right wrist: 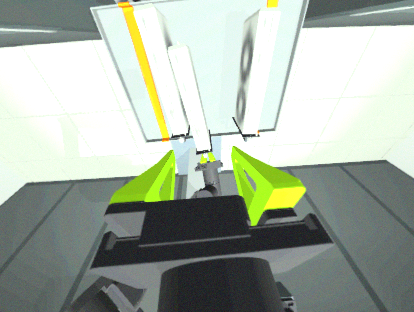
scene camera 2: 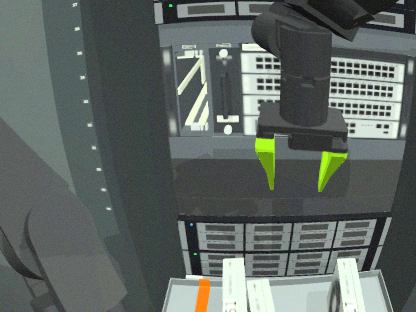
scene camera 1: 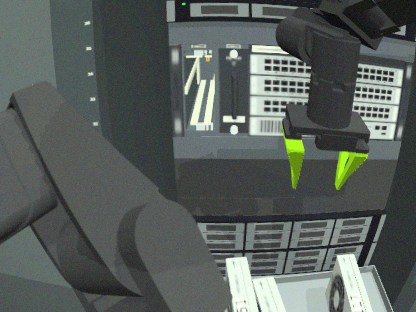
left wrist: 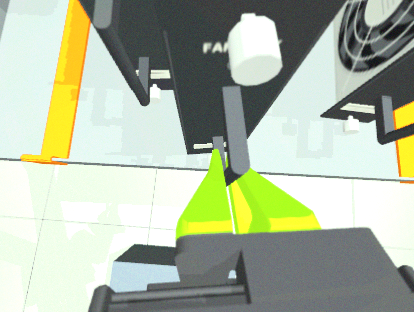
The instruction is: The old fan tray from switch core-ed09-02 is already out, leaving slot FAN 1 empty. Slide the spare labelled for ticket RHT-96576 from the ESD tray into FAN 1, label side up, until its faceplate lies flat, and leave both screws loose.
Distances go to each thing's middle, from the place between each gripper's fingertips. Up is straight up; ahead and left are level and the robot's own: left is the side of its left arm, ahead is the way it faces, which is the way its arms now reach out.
Labels:
I see my left gripper 700 mm short of the line cards (scene camera 2: 365, 85), 380 mm below it and 80 mm to the left of it.
I see the line cards 50 cm ahead of my right hand, 8 cm to the right of it and 5 cm above it.

